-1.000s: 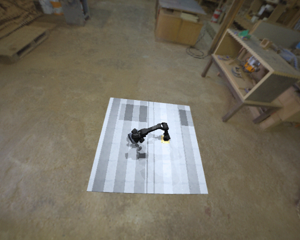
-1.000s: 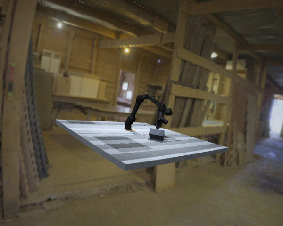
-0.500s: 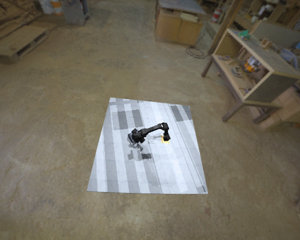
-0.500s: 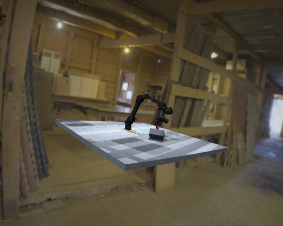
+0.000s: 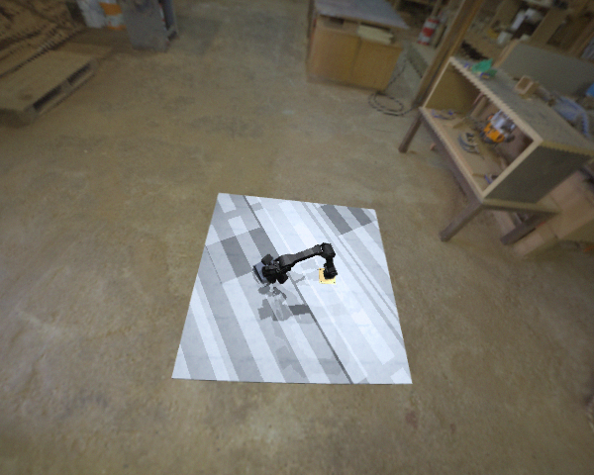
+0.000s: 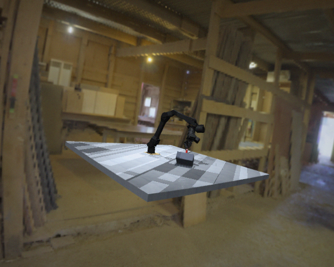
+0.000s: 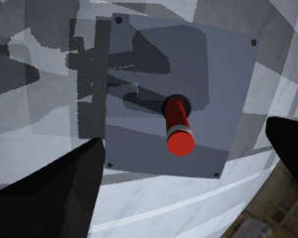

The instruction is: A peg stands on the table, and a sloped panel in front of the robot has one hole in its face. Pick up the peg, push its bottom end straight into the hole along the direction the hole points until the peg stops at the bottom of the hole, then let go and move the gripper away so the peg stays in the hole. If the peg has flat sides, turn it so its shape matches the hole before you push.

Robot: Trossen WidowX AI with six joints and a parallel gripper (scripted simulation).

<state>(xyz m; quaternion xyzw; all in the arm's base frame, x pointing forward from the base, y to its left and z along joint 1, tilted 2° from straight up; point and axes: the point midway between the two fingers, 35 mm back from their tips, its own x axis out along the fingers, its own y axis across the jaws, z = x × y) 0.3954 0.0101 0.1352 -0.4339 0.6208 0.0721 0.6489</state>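
My gripper tip is now 20 mm above the red peg and 10 mm to the left of it. From my gripper tip the other things lie so: sloped panel: 70 mm below, 40 mm to the right, 20 mm ahead.
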